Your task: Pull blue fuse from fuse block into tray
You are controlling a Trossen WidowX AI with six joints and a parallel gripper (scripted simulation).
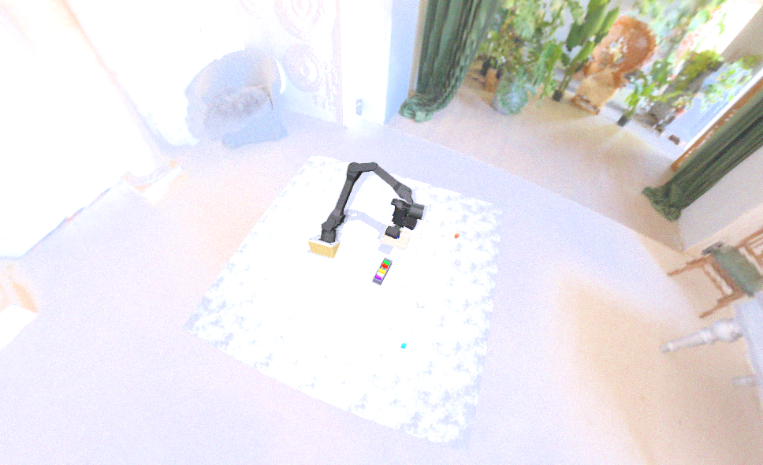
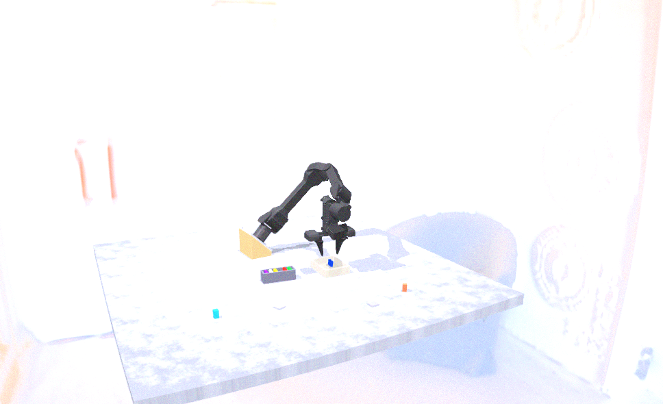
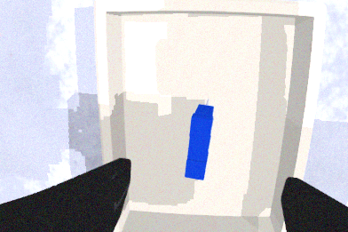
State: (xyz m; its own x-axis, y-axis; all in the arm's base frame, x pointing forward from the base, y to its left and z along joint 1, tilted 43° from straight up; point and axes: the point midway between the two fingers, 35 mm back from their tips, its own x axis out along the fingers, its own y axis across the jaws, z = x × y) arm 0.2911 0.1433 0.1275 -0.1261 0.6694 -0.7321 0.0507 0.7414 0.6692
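The blue fuse is 3 cm below my gripper tip. The rest, counted from my gripper tip: orange piece 30 cm ahead, 15 cm to the left, 5 cm below; cyan piece 23 cm ahead, 50 cm to the right, 5 cm below.
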